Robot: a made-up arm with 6 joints. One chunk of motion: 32 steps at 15 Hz.
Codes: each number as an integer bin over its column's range. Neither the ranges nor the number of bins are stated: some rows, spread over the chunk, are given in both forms.
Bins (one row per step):
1: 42 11 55 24 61 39
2: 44 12 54 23 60 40
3: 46 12 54 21 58 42
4: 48 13 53 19 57 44
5: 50 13 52 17 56 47
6: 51 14 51 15 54 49
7: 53 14 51 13 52 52
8: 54 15 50 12 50 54
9: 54 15 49 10 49 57
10: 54 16 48 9 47 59
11: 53 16 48 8 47 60
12: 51 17 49 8 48 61
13: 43 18 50 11 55 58
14: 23 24 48 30 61 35
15: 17 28 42 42 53 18
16: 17 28 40 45 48 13
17: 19 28 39 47 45 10
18: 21 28 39 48 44 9
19: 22 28 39 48 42 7
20: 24 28 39 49 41 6
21: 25 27 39 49 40 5
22: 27 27 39 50 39 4
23: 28 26 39 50 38 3
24: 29 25 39 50 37 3
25: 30 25 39 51 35 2
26: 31 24 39 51 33 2
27: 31 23 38 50 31 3
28: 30 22 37 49 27 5
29: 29 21 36 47 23 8
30: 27 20 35 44 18 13
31: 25 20 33 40 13 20
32: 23 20 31 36 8 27
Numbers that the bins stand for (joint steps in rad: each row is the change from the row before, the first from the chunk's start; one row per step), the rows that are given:
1: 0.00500 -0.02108 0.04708 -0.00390 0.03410 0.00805
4: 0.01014 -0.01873 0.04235 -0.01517 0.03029 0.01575
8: 0.01529 -0.01638 0.03525 -0.03095 0.02362 0.03114
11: 0.01443 -0.01521 0.03052 -0.03997 0.02076 0.04038
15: -0.01643 -0.00111 0.01633 0.03667 0.02648 -0.02429
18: -0.01300 -0.00111 0.00924 0.05019 0.01790 -0.03814
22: -0.00786 -0.00229 0.00924 0.05470 0.01314 -0.04584
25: -0.00529 -0.00463 0.00924 0.05695 0.00933 -0.04892
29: -0.00614 -0.00933 0.00214 0.04794 -0.00210 -0.03968
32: -0.01129 -0.01051 -0.00968 0.02314 -0.01638 -0.01043
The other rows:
2: 0.00671 -0.01990 0.04471 -0.00616 0.03314 0.00959
3: 0.00843 -0.01990 0.04471 -0.01067 0.03124 0.01267
5: 0.01186 -0.01873 0.03998 -0.01968 0.02933 0.02037
6: 0.01271 -0.01756 0.03762 -0.02419 0.02743 0.02344
7: 0.01443 -0.01756 0.03762 -0.02870 0.02552 0.02806
9: 0.01529 -0.01638 0.03289 -0.03546 0.02267 0.03576
10: 0.01529 -0.01521 0.03052 -0.03771 0.02076 0.03884
12: 0.01271 -0.01403 0.03289 -0.03997 0.02171 0.04192
13: 0.00586 -0.01286 0.03525 -0.03321 0.02838 0.03730
14: -0.01129 -0.00581 0.03052 0.00962 0.03410 0.00189
16: -0.01643 -0.00111 0.01160 0.04343 0.02171 -0.03198
17: -0.01471 -0.00111 0.00924 0.04794 0.01886 -0.03660
19: -0.01214 -0.00111 0.00924 0.05019 0.01600 -0.04122
20: -0.01043 -0.00111 0.00924 0.05244 0.01505 -0.04276
21: -0.00957 -0.00229 0.00924 0.05244 0.01410 -0.04430
23: -0.00700 -0.00346 0.00924 0.05470 0.01219 -0.04738
24: -0.00614 -0.00463 0.00924 0.05470 0.01124 -0.04738
26: -0.00443 -0.00581 0.00924 0.05695 0.00743 -0.04892
27: -0.00443 -0.00698 0.00687 0.05470 0.00552 -0.04738
28: -0.00529 -0.00816 0.00451 0.05244 0.00171 -0.04430
30: -0.00786 -0.01051 -0.00022 0.04117 -0.00686 -0.03198
31: -0.00957 -0.01051 -0.00495 0.03216 -0.01162 -0.02121

